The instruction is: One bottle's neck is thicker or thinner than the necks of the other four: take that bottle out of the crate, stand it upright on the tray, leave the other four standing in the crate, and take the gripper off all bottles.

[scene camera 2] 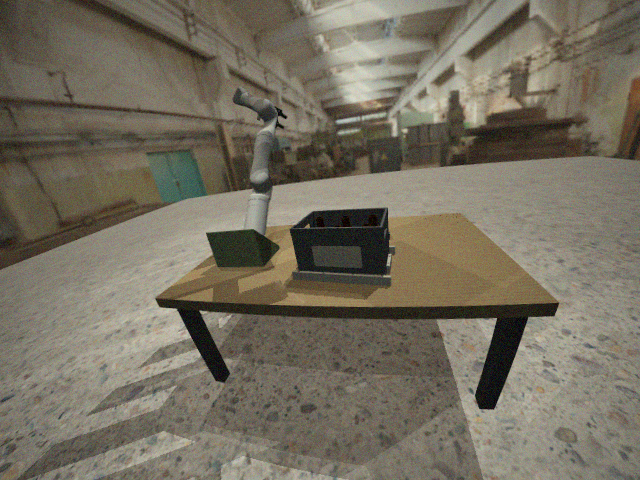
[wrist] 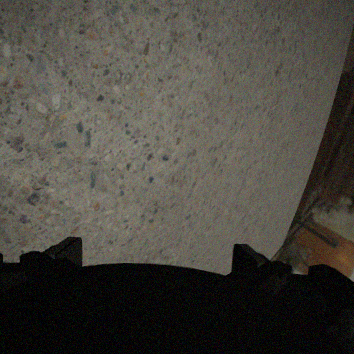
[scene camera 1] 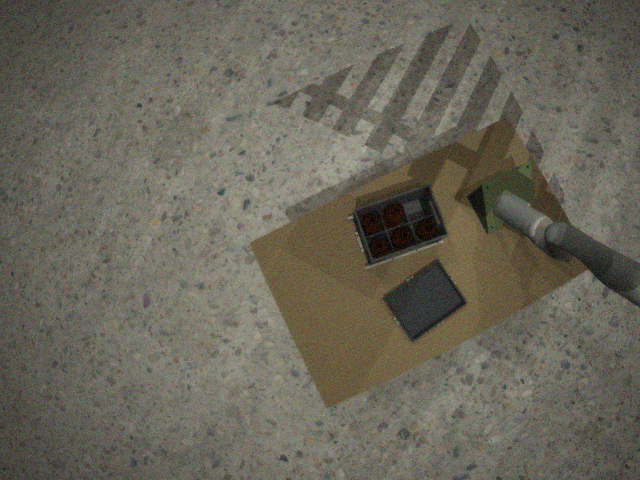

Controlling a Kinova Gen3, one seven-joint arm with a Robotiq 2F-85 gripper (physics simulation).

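Pixels of known places: gripper, between the fingertips: [scene camera 2: 285,122] [wrist: 156,258]; arm's base, origin of its link: [scene camera 2: 253,240] [scene camera 1: 502,205].
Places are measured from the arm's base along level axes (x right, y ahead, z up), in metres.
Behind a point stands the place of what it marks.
Note:
A dark grey crate [scene camera 1: 407,250] @(x -0.016, y 0.421, z 0.091 m) [scene camera 2: 338,236] @(x 0.169, y 0.410, z 0.075 m) stands on the table. Its compartments hold several upright brown bottles, among them one at the upper left [scene camera 1: 370,222] @(x 0.118, y 0.496, z 0.088 m), one at the upper middle [scene camera 1: 393,212] @(x 0.119, y 0.411, z 0.087 m) and one at the lower right [scene camera 1: 427,227] @(x 0.028, y 0.326, z 0.088 m). The upper right compartment shows no bottle. Neck thickness is too small and dark to compare. A dark, empty tray [scene camera 1: 424,300] @(x -0.208, y 0.404, z -0.069 m) lies beside the crate; I cannot make it out clearly in scene camera 2. My gripper [scene camera 2: 284,120] @(x -0.761, y -0.088, z 0.516 m) [wrist: 156,258] @(x -0.761, y -0.088, z 0.516 m) is open and empty, high above the table and away from crate and tray.
A green angled block [scene camera 1: 509,186] @(x 0.050, y -0.036, z 0.041 m) [scene camera 2: 237,248] @(x 0.097, y -0.012, z 0.009 m) stands on the table [scene camera 1: 320,330] @(x -0.164, y 0.808, z -0.074 m) [scene camera 2: 454,279] @(x 0.153, y 0.729, z -0.074 m) by the arm's base, to one side of the crate. Light strips [scene camera 2: 341,277] @(x 0.181, y 0.407, z -0.054 m) run along the crate's foot. The wrist view shows speckled floor [wrist: 150,125].

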